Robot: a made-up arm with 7 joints. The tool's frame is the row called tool.
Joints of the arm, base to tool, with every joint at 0 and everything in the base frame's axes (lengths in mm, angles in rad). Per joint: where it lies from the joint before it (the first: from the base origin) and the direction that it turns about. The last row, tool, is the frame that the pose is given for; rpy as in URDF.
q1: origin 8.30 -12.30 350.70 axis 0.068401 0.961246 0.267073
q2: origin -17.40 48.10 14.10 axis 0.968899 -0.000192 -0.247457
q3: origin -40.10 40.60 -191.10 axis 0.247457 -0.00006 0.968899
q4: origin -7.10 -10.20 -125.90 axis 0.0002 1 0.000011
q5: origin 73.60 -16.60 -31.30 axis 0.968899 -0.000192 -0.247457
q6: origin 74.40 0.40 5.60 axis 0.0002 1 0.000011
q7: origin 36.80 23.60 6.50 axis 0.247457 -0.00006 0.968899
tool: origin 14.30 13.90 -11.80 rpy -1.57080 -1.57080 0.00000
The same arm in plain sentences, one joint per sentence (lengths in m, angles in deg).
The arm has seven revolute joints in a row. What follows holds with every joint at zero, and every direction is one of the base frame's.
The first joint sits 0.0083 m along +x and 0.0123 m along -y and 0.3507 m along +z from the base frame's origin and turns about the direction (0.068403, 0.961235, 0.26711).
The second joint sits 0.0174 m along -x and 0.0481 m along +y and 0.0141 m along +z from the first joint and turns about the direction (0.968889, -0.0002, -0.247497).
The third joint sits 0.0401 m along -x and 0.0406 m along +y and 0.1911 m along -z from the second joint and turns about the direction (0.247497, -0.0001, 0.968889).
The fourth joint sits 0.0071 m along -x and 0.0102 m along -y and 0.1259 m along -z from the third joint and turns about the direction (0.0002, 1, 0).
The fifth joint sits 0.0736 m along +x and 0.0166 m along -y and 0.0313 m along -z from the fourth joint and turns about the direction (0.968889, -0.0002, -0.247497).
The sixth joint sits 0.0744 m along +x and 0.0004 m along +y and 0.0056 m along +z from the fifth joint and turns about the direction (0.0002, 1, 0).
The seventh joint sits 0.0368 m along +x and 0.0236 m along +y and 0.0065 m along +z from the sixth joint and turns about the direction (0.247497, -0.0001, 0.968889).
The tool frame, which is the frame that the pose is given for, sits 0.0143 m along +x and 0.0139 m along +y and 0.0118 m along -z from the seventh joint; its axes are the base frame's turned by roll -90, pitch -90 and yaw 0 deg (as in URDF: about the fixed x, then y, then z).

